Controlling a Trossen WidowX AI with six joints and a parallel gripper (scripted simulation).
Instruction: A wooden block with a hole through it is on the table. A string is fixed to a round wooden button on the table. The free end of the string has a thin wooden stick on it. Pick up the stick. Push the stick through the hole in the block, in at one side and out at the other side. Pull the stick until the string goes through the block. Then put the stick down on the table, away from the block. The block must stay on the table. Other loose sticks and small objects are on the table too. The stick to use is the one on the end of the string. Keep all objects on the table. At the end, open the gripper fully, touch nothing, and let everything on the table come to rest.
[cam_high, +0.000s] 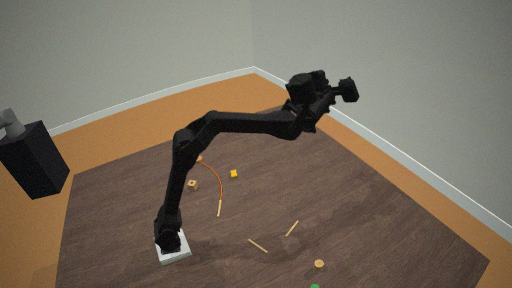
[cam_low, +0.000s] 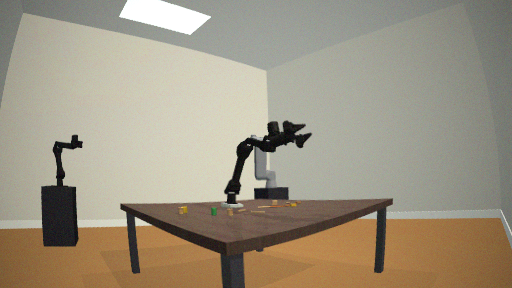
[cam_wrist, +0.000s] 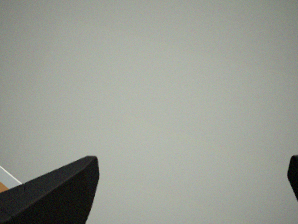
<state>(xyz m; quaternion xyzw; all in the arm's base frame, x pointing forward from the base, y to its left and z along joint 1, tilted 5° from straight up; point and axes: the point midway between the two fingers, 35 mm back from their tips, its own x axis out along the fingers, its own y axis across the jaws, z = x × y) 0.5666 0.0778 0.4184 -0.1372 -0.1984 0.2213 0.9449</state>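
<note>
The wooden block lies 51 cm behind my gripper tip, 14 cm to the left of it and 40 cm below it. Round my gripper tip: wooden cylinder (22 cm behind, 33 cm to the right, 40 cm below); then yellow block (33 cm behind, 16 cm to the left, 40 cm below); then green piece (26 cm behind, 40 cm to the right, 39 cm below).
</note>
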